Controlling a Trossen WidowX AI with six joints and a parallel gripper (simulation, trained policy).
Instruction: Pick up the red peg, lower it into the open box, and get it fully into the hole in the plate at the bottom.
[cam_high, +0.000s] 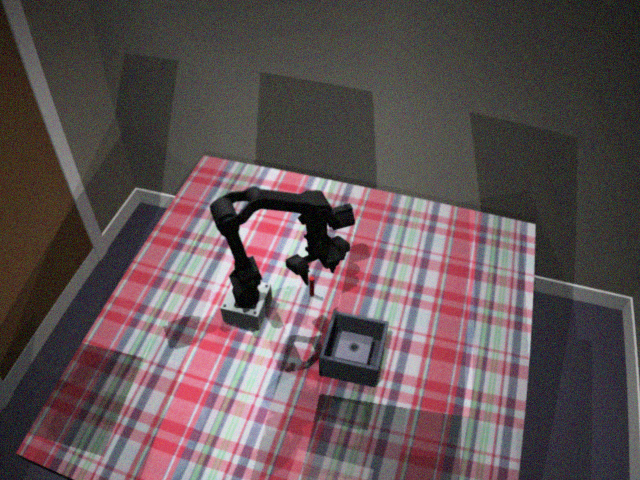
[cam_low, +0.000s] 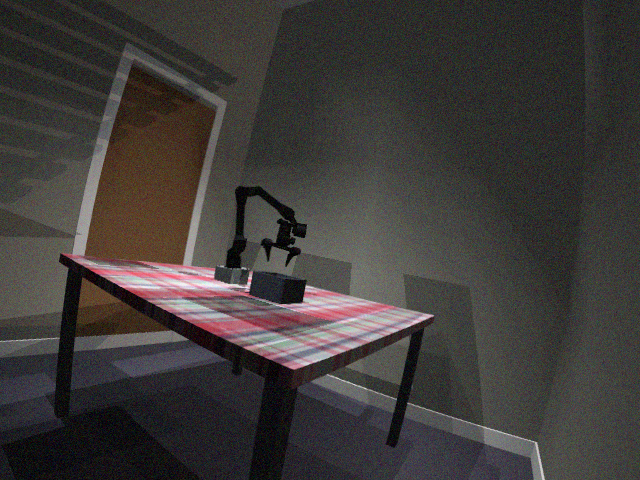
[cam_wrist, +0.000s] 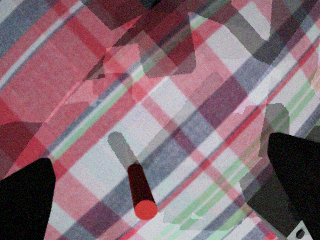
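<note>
Right now my gripper tip is 9 cm above the red peg, 4 cm to the right of it and 3 cm past it. The rest, counted from my gripper tip: grey plate 17 cm to the right, 12 cm ahead, 8 cm below; then dark box 17 cm to the right, 12 cm ahead, 10 cm below.
</note>
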